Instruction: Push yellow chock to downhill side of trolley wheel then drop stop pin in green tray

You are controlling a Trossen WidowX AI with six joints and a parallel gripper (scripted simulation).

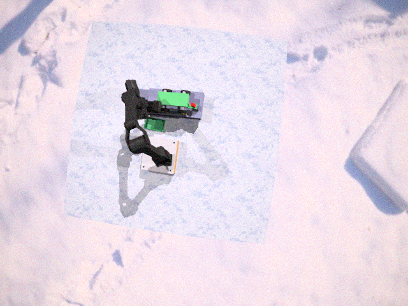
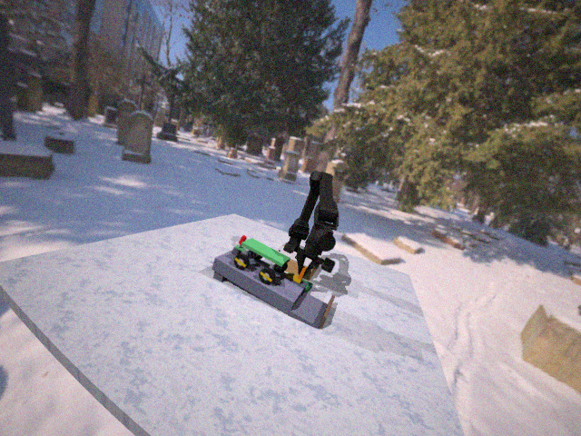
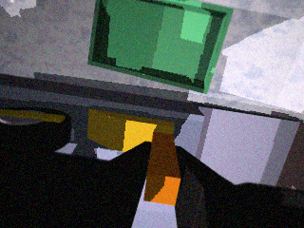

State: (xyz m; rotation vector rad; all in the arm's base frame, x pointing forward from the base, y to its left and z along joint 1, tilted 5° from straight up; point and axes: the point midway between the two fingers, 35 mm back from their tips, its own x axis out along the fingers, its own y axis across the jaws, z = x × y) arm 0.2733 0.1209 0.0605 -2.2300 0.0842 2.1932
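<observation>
Right now the stop pin is 26 cm to the right of my gripper tip, 4 cm above it and 2 cm ahead of it. From my gripper tip the other things lie so: grey ramp (14 cm to the right, 5 cm ahead, 4 cm below); then yellow chock (2 cm to the right, 1 cm below); then green tray (9 cm below, 7 cm behind, 2 cm to the right).
</observation>
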